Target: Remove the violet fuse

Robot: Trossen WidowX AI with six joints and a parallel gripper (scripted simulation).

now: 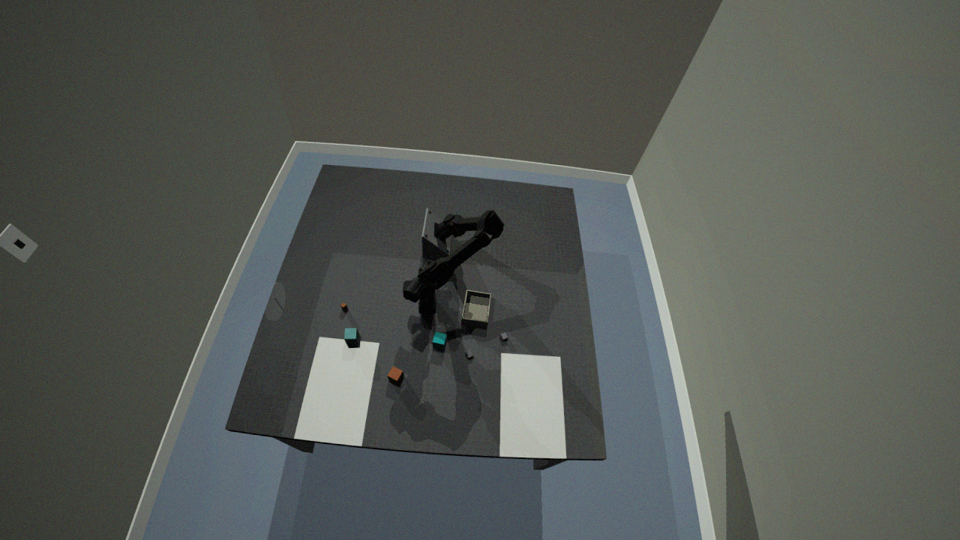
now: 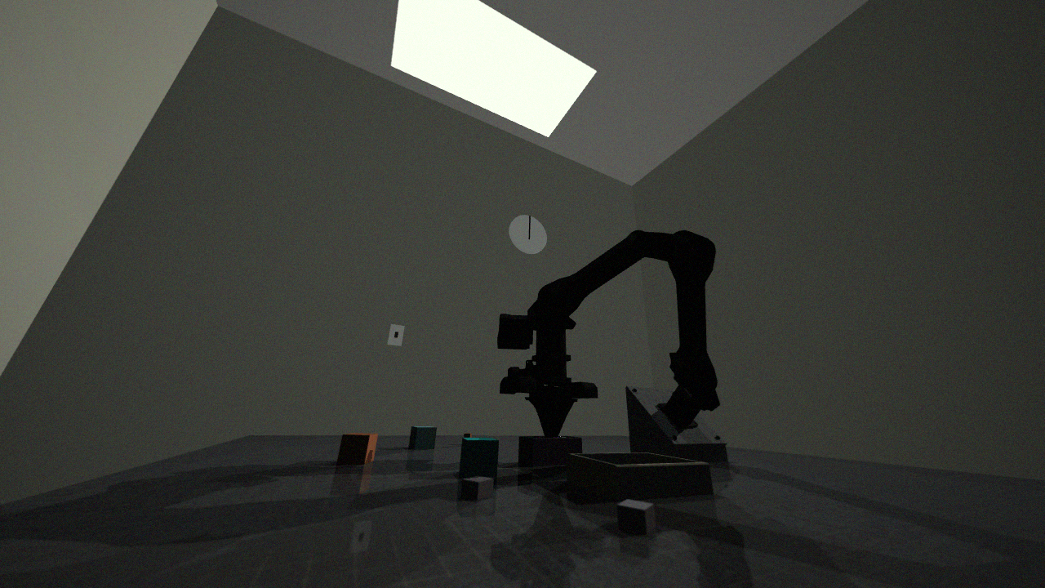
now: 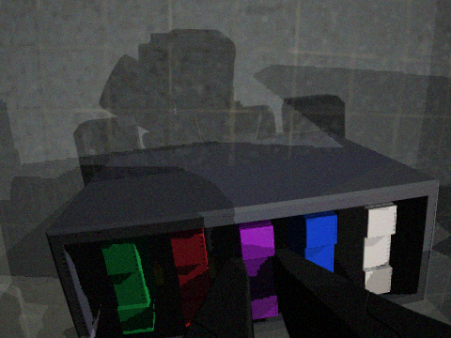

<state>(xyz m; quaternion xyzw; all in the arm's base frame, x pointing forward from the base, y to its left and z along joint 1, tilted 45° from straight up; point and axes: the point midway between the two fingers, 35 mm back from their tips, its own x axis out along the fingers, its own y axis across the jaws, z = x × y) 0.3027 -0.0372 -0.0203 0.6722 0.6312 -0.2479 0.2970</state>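
Right now my gripper tip is 20 mm past the blue fuse and 10 mm above it. From my gripper tip the other things lie so: red fuse (20 mm ahead, 10 mm below); white fuse (40 mm behind, 10 mm below); violet fuse (10 mm below).
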